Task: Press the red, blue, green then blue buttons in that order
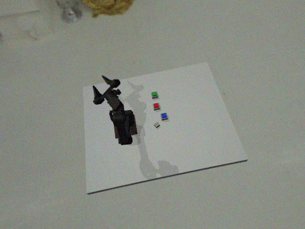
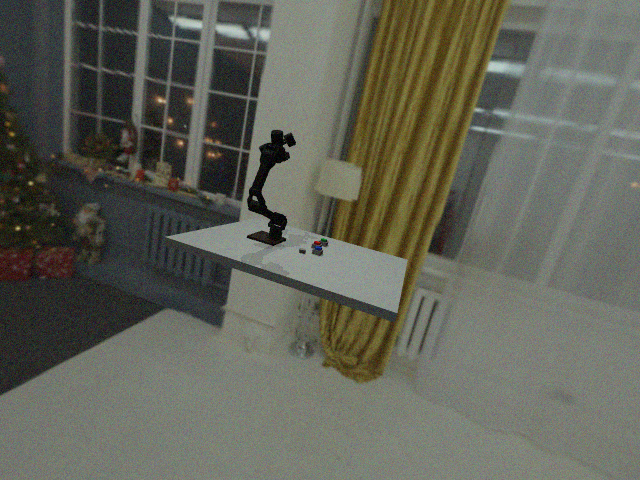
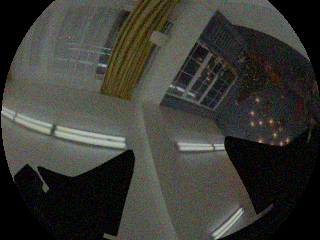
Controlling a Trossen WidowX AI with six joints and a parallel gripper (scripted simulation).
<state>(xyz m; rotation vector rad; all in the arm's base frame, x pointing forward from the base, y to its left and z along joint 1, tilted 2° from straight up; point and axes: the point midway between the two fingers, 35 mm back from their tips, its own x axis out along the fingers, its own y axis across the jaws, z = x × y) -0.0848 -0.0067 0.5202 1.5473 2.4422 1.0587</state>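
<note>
Right now the red button is 310 mm ahead of my gripper tip, 100 mm to the left of it and 520 mm below it. The rest, counted from my gripper tip: green button: 320 mm ahead, 210 mm to the left, 520 mm below; then grey block: 290 mm ahead, 60 mm to the right, 540 mm below; then blue button: 360 mm ahead, 520 mm below.
</note>
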